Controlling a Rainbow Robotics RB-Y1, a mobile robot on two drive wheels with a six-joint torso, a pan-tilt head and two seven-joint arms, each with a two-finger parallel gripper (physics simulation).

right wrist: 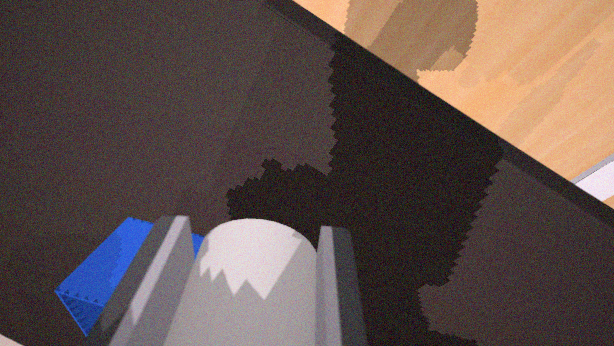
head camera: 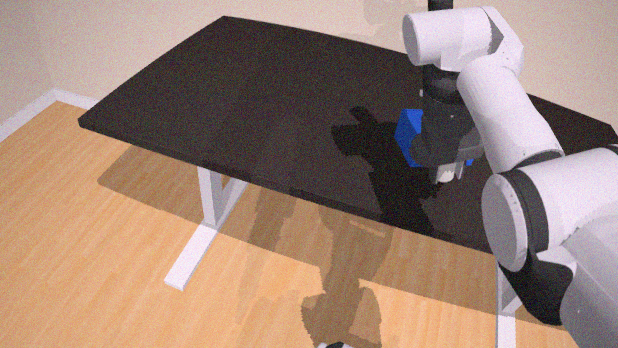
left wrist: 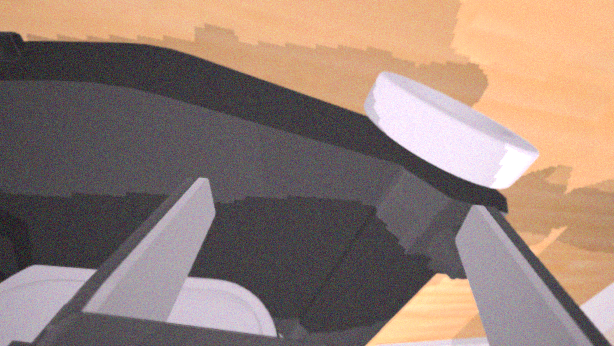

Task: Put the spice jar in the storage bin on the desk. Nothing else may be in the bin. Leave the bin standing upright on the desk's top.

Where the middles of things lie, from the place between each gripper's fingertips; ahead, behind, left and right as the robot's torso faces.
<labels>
My left hand is 54 cm below the spice jar (right wrist: 249, 274), 45 cm to the left of it and 38 cm short of it. From my left hand the other things lie so: blue storage bin (head camera: 409, 125) 57 cm ahead, 51 cm to the right, 45 cm above.
My right gripper is now 3 cm below the spice jar, 1 cm to the right of it and 1 cm short of it. The rest, counted from my right hand: blue storage bin 20 cm ahead, 6 cm to the right, 6 cm below.
</labels>
